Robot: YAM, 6 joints.
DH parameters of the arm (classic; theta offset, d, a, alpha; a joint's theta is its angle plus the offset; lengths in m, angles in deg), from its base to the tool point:
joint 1: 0 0.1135 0.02 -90
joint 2: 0 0 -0.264 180
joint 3: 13.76 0 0.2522 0
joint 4: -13.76 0 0.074 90
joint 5: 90 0 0 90
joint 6: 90 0.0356 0 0
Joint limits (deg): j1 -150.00..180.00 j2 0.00..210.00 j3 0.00..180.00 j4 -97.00..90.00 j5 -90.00..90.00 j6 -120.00..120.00
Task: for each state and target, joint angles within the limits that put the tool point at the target. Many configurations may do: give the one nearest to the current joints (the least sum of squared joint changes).
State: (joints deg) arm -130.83 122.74 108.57 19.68 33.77 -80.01
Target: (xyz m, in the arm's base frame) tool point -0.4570 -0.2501 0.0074
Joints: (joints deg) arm -149.13 151.32 96.06 15.90 33.82 -80.01
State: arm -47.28 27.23 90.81 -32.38 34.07 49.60
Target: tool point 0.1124 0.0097 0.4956
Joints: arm 10.02 46.06 80.71 -32.85 16.31 49.60
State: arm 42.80 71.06 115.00 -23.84 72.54 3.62
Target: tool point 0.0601 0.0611 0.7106
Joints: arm 63.74 83.45 148.62 -1.42 49.00 3.62
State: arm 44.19 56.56 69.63 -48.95 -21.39 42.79
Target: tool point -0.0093 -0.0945 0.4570
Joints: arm 86.66 15.06 83.67 -55.43 -6.09 42.79
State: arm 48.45 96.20 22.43 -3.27 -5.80 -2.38
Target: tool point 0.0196 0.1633 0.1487
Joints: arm 79.95 55.33 20.38 -21.92 -14.99 -2.38
